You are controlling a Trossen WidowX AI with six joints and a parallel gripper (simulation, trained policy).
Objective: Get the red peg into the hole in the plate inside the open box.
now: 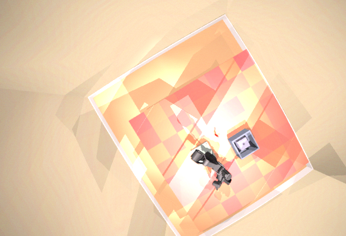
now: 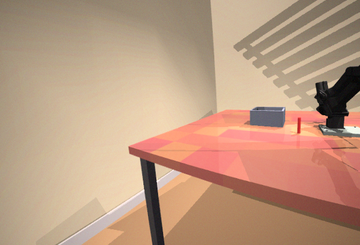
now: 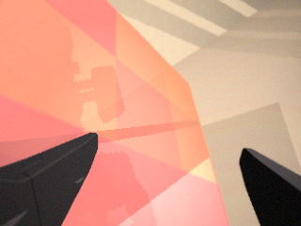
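Now: gripper tip 350 mm to the right of the red peg, 260 mm short of it and 70 mm above it. Round my gripper tip: pale plate (410 mm ahead, 140 mm to the left, 70 mm below); grey box (410 mm ahead, 140 mm to the left, 90 mm below).
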